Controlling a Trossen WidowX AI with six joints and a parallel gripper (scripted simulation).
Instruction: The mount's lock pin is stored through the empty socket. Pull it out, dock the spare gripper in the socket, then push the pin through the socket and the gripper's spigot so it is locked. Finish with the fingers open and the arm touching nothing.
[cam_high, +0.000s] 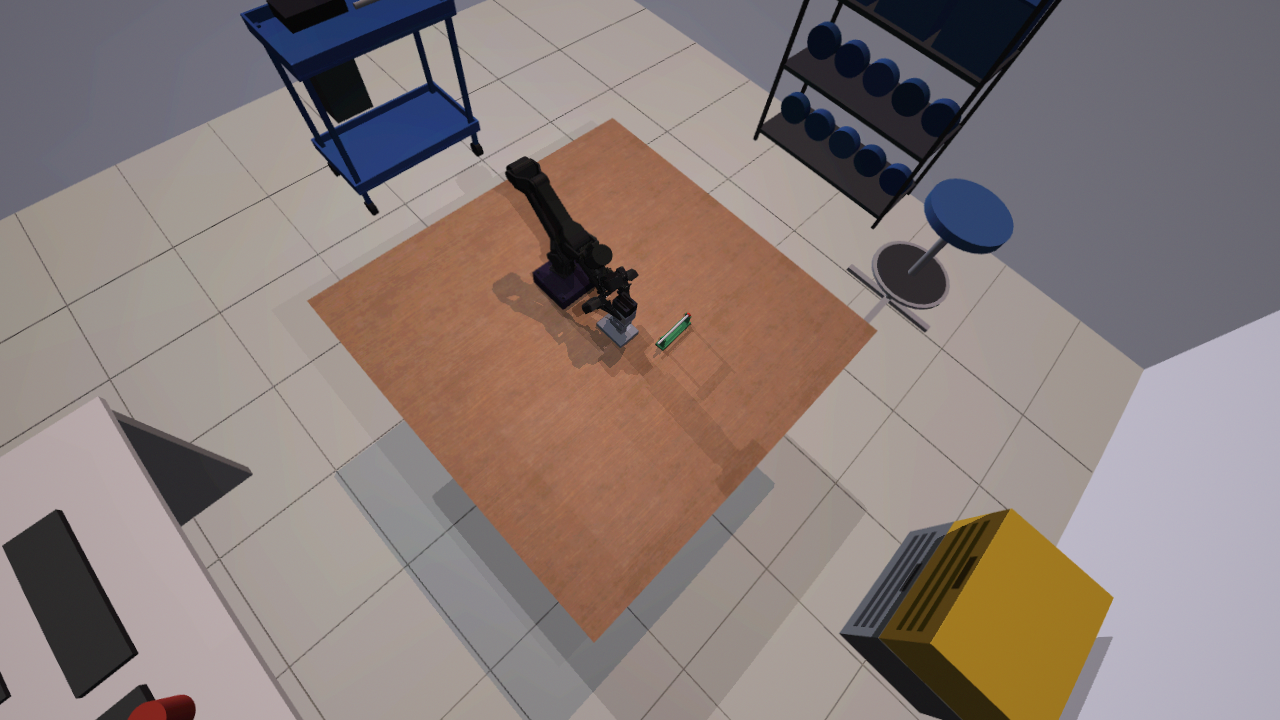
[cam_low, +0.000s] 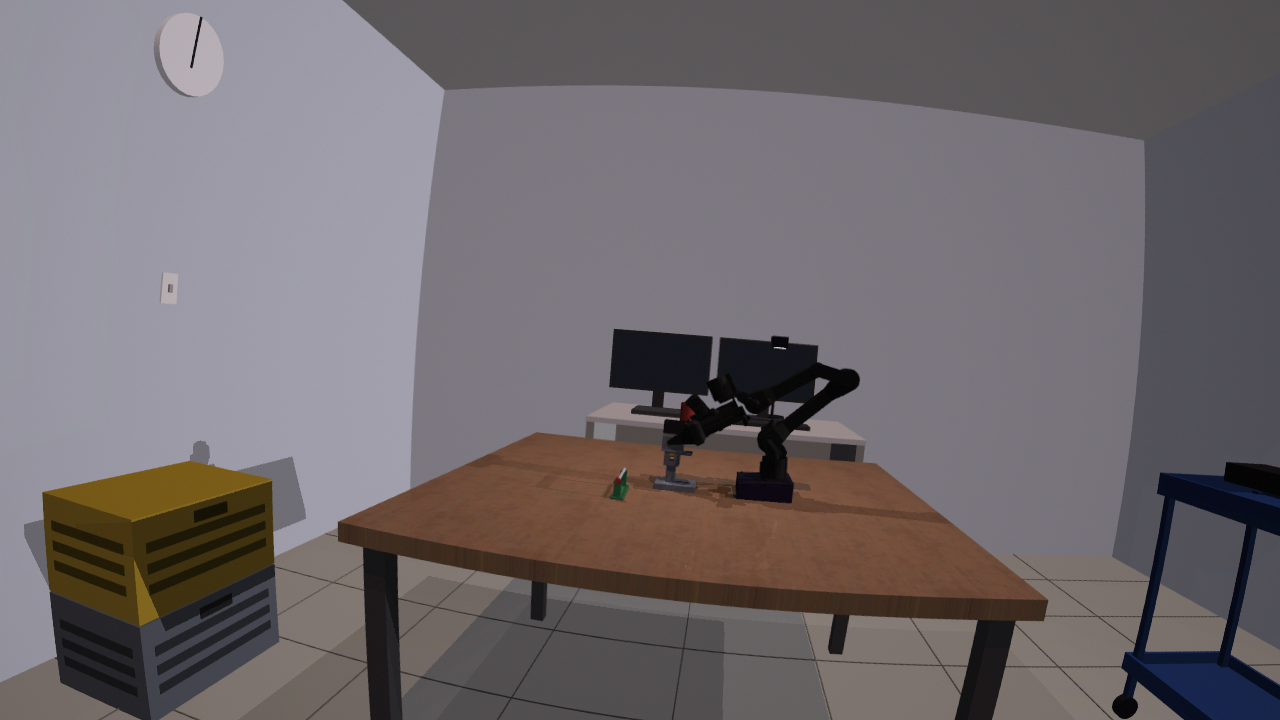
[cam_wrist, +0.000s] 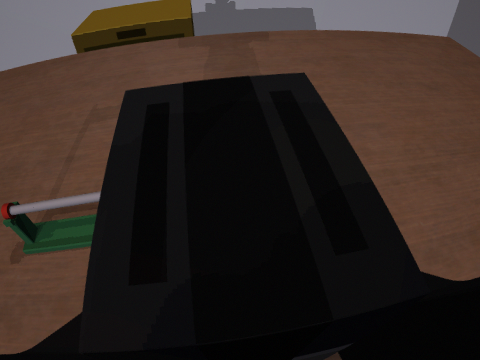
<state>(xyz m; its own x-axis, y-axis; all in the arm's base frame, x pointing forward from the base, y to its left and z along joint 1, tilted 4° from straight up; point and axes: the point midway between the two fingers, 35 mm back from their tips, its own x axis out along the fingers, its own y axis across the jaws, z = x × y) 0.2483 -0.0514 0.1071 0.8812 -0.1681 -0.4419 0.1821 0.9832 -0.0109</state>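
Right now my gripper tip is 10 mm past the spare gripper. Also, from my gripper tip: grey mount 70 mm below, 20 mm behind, 10 mm to the left; then green pin cradle 120 mm ahead, 100 mm to the left, 100 mm below.
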